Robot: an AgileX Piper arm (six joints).
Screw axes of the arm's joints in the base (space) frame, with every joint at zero. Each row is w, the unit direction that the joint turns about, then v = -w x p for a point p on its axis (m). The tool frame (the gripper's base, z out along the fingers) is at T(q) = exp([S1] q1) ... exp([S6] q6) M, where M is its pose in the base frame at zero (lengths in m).
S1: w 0 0 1 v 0.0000 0.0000 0.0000
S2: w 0 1 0 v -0.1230 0.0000 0.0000
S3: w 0 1 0 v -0.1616 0.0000 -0.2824
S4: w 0.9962 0 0.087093 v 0.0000 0.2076 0.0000
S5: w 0 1 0 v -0.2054 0.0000 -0.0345
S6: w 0.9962 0 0.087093 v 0.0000 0.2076 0.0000
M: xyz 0.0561 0.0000 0.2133 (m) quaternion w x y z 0.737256 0 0.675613 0
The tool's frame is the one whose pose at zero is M.
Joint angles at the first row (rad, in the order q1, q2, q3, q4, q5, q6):
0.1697, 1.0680, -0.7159, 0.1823, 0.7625, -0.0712
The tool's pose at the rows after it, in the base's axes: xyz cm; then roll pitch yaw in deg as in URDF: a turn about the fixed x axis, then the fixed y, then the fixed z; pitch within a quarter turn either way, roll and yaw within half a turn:
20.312, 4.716, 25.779, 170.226, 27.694, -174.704
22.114, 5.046, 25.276, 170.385, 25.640, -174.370
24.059, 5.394, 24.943, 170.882, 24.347, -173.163
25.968, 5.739, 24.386, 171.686, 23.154, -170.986
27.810, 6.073, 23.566, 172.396, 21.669, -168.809
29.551, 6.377, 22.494, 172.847, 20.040, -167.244
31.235, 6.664, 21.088, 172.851, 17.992, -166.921
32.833, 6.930, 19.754, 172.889, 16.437, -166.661
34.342, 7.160, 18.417, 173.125, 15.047, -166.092
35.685, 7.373, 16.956, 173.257, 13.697, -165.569
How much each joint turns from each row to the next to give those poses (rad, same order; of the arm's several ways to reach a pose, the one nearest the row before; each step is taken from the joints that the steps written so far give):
0.0000, 0.0857, -0.0236, 0.0134, -0.0029, -0.0025
0.0000, 0.0857, -0.0474, 0.0036, -0.0015, -0.0069
0.0000, 0.0840, -0.0590, 0.0022, 0.0009, -0.0202
0.0000, 0.0830, -0.0568, 0.0030, 0.0000, -0.0371
0.0000, 0.0834, -0.0544, 0.0023, 0.0022, -0.0369
0.0000, 0.0821, -0.0502, 0.0010, 0.0000, -0.0269
0.0000, 0.0854, -0.0480, 0.0000, -0.0009, -0.0062
0.0000, 0.0792, -0.0494, -0.0009, -0.0021, -0.0045
0.0000, 0.0755, -0.0506, -0.0046, 0.0000, -0.0067
0.0000, 0.0722, -0.0462, -0.0024, -0.0018, -0.0078

